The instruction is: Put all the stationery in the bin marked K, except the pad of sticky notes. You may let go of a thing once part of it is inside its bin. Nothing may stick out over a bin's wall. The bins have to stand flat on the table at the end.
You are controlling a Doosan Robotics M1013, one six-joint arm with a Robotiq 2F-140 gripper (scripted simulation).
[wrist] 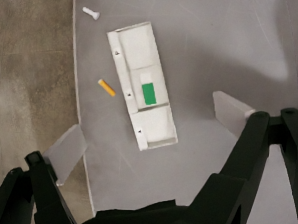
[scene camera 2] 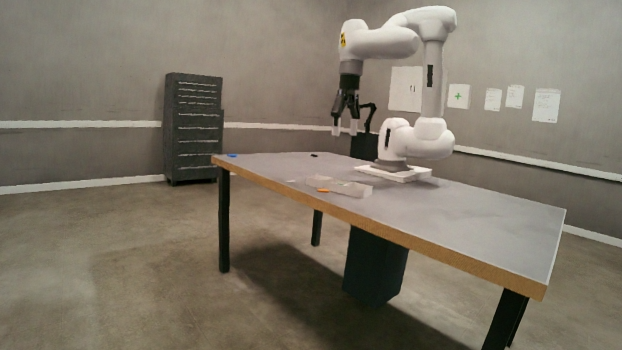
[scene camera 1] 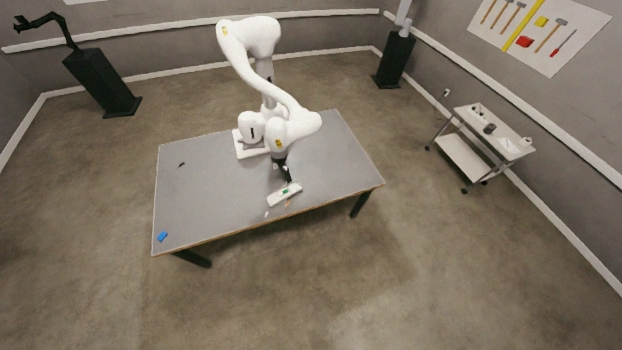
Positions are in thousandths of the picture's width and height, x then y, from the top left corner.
I see my gripper (scene camera 2: 554, 387).
My gripper also shows in the wrist view (wrist: 492, 542).
